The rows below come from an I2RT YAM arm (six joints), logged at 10 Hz.
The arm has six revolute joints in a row. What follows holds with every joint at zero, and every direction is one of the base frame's. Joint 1 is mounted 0.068 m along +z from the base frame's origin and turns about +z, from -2.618 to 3.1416 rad. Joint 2 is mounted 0.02 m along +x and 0.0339 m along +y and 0.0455 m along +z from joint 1 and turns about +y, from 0 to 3.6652 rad. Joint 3 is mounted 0.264 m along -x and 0.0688 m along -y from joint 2 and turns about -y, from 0 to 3.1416 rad. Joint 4 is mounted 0.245 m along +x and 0.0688 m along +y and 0.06 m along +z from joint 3 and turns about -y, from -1.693 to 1.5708 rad. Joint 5 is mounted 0.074 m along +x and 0.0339 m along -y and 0.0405 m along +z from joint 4 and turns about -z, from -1.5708 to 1.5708 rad. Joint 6 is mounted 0.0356 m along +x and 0.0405 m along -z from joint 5 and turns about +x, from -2.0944 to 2.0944 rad. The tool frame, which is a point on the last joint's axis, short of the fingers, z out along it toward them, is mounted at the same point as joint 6; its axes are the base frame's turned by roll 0, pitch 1.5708 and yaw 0 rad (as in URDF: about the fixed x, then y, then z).
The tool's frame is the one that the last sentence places.
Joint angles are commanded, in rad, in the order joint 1, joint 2, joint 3, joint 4, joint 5, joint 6. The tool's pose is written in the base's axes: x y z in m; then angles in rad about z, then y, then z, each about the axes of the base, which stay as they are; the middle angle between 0 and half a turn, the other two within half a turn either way. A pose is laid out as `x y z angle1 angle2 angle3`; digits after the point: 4 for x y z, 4 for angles.
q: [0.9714, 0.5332, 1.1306, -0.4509, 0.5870, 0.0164]
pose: 0.0524 0.0417 0.4502 0.0979 1.4490 0.3794
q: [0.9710, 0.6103, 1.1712, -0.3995, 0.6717, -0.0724]
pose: 0.0633 0.0533 0.4623 0.0286 1.4447 0.2929
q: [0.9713, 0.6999, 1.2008, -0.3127, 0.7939, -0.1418]
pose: 0.0782 0.0694 0.4723 -0.0068 1.4393 0.1685
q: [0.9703, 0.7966, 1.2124, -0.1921, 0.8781, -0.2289]
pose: 0.0959 0.0915 0.4776 -0.0556 1.4287 0.0798
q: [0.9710, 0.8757, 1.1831, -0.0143, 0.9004, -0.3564]
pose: 0.1124 0.1149 0.4753 -0.1242 1.3903 0.0495
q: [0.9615, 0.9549, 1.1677, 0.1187, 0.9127, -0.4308]
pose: 0.1289 0.1355 0.4706 -0.1649 1.3704 0.0219
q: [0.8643, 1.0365, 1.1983, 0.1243, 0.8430, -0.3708]
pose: 0.1575 0.1435 0.4670 -0.1546 1.3819 0.0007
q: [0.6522, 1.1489, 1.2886, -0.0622, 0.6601, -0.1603]
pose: 0.2103 0.1332 0.4558 -0.1127 1.5096 -0.0094
